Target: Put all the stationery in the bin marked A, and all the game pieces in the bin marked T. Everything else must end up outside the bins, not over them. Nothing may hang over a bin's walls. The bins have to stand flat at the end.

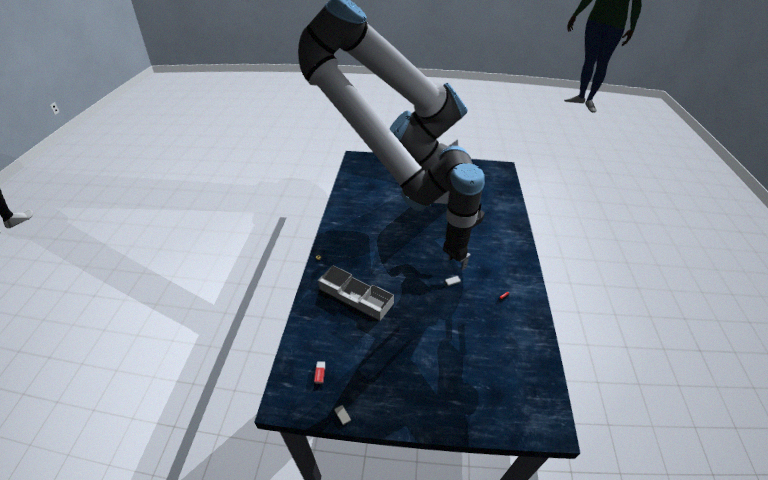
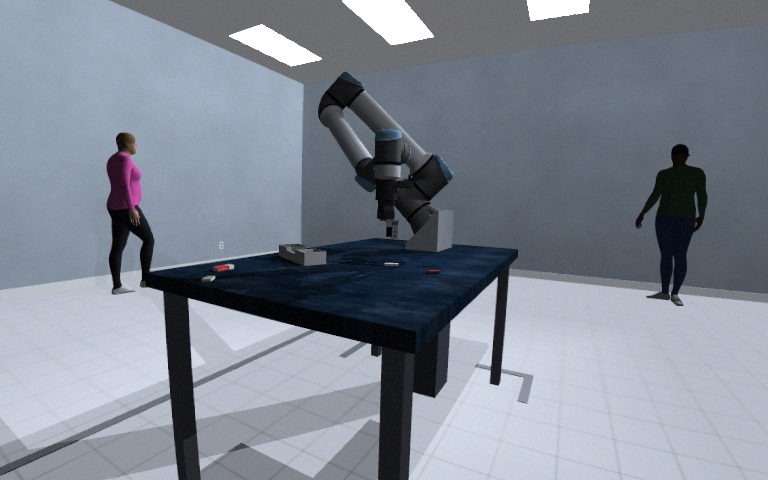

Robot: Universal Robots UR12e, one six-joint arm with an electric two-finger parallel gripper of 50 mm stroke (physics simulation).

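Pixels of known places: gripper, between the fingertips: [image 1: 457,263] [image 2: 391,237]; arm's base, origin of its link: [image 2: 430,226].
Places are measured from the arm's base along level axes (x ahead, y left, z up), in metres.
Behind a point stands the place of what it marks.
Note:
A grey row of three open-topped bins [image 1: 380,310] @(x 0.767, y -0.164, z -0.073 m) [image 2: 314,259] @(x 0.745, y -0.147, z -0.093 m) stands left of the table's middle; its letters cannot be read, and its contents are unclear. A white block [image 1: 452,280] @(x 0.582, y 0.070, z -0.105 m) [image 2: 391,264] @(x 0.591, y 0.077, z -0.108 m) lies right of the bins. A small red piece [image 1: 504,295] @(x 0.632, y 0.250, z -0.105 m) [image 2: 433,271] @(x 0.634, y 0.252, z -0.106 m) lies farther right. A red-and-white eraser-like block [image 1: 320,372] @(x 0.993, y -0.312, z -0.099 m) [image 2: 223,267] @(x 0.999, y -0.304, z -0.103 m) lies near the left edge. A pale beige block [image 1: 342,415] @(x 1.111, y -0.226, z -0.105 m) [image 2: 208,278] @(x 1.118, y -0.213, z -0.106 m) lies near the front edge. A tiny gold piece [image 1: 318,257] @(x 0.525, y -0.427, z -0.107 m) lies behind the bins. My gripper [image 1: 459,261] @(x 0.590, y 0.074, z -0.011 m) [image 2: 391,229] @(x 0.590, y 0.074, z -0.011 m) appears open and empty, above and slightly behind the white block.
The dark blue table [image 1: 498,390] @(x 0.987, y 0.203, z -0.112 m) [image 2: 362,305] @(x 1.072, y 0.251, z -0.113 m) carries the arm's grey base mount [image 2: 443,230] @(x 0.045, y 0.083, z -0.014 m) at its back. One person in green [image 1: 607,33] [image 2: 681,192] stands beyond the table. Another in pink [image 2: 123,181] stands at the left, away from the table.

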